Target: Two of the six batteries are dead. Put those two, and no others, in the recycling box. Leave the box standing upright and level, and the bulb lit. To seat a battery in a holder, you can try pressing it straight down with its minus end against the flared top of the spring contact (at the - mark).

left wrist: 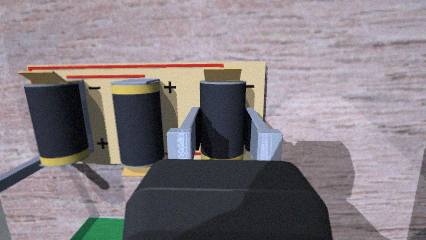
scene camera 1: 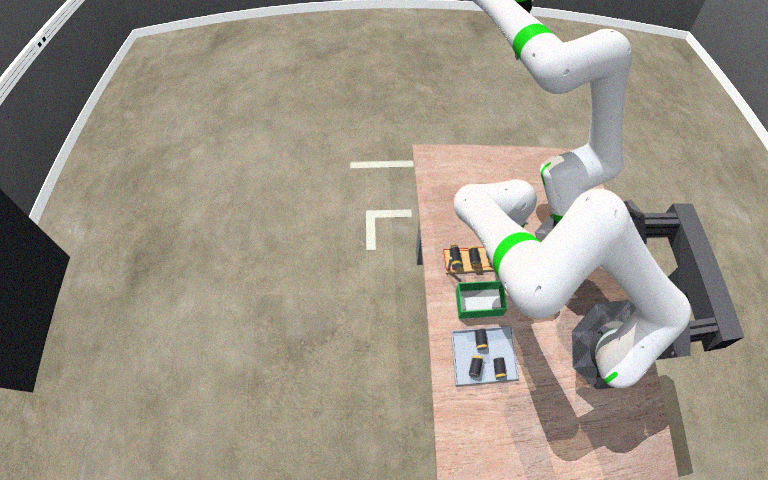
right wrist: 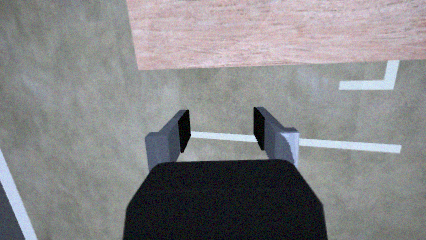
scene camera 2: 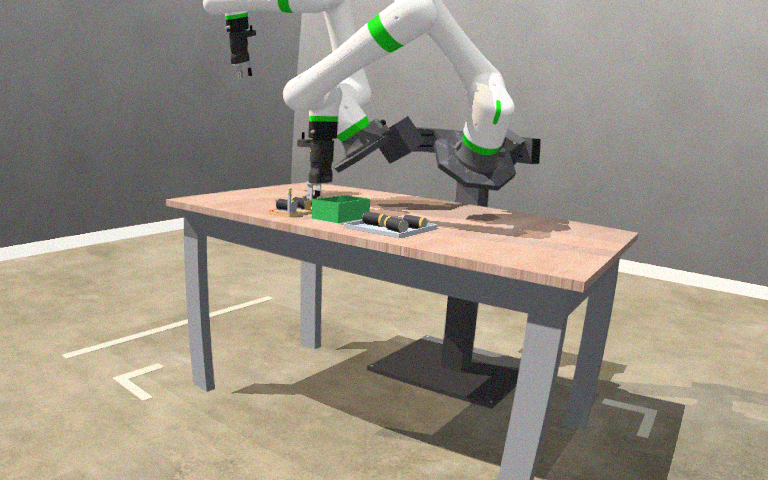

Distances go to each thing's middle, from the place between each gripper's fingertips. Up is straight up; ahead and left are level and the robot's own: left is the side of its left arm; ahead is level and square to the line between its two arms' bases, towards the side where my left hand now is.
The grey tray [scene camera 1: 500, 341] is 340 mm to the left of my left hand, 100 mm ahead of it and 40 mm below it. The rest, counted from my left hand: green recycling box [scene camera 2: 336, 213] (160 mm to the left, 80 mm ahead, 30 mm below).
My right hand is 280 mm short of the green recycling box, 680 mm to the right of it and 470 mm above it. The rest, counted from my right hand: grey tray 300 mm ahead, 860 mm to the left, 480 mm below.
